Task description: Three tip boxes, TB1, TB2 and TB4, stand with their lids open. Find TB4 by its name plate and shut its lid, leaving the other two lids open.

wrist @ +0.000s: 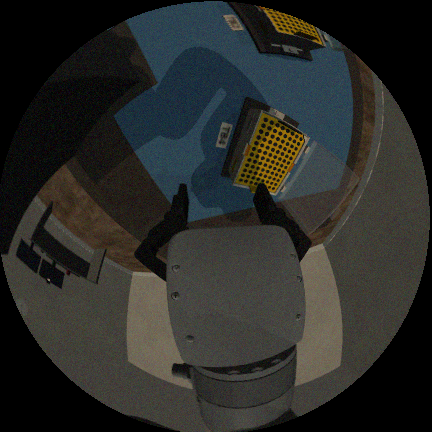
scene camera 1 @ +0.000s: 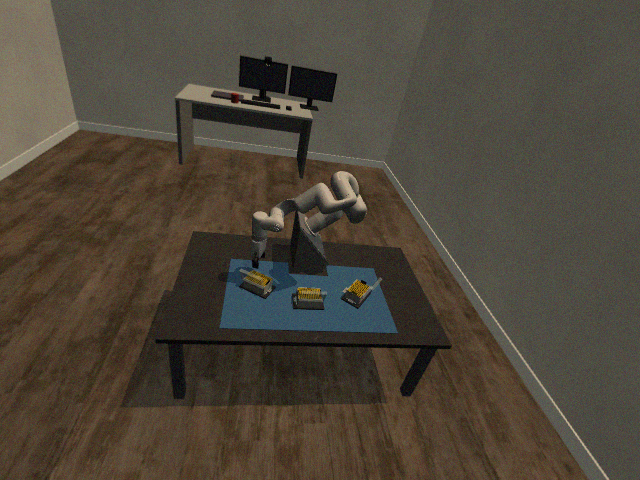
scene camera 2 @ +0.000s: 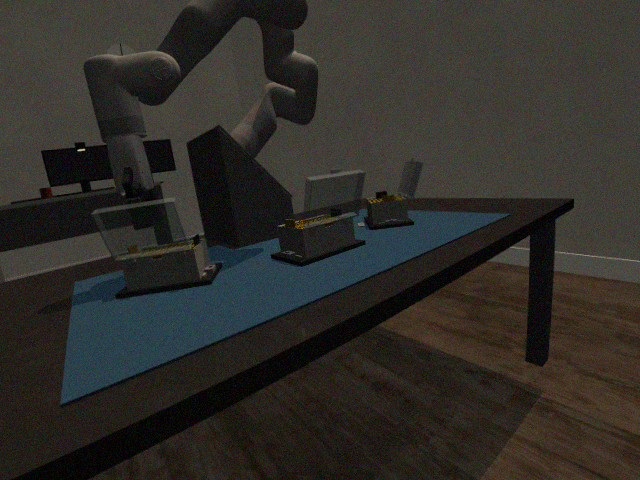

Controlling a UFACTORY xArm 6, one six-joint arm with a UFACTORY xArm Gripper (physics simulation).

Labels:
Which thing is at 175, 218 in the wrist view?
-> My gripper.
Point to a blue mat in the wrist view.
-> At 204, 70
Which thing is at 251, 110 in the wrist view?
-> A tip box.

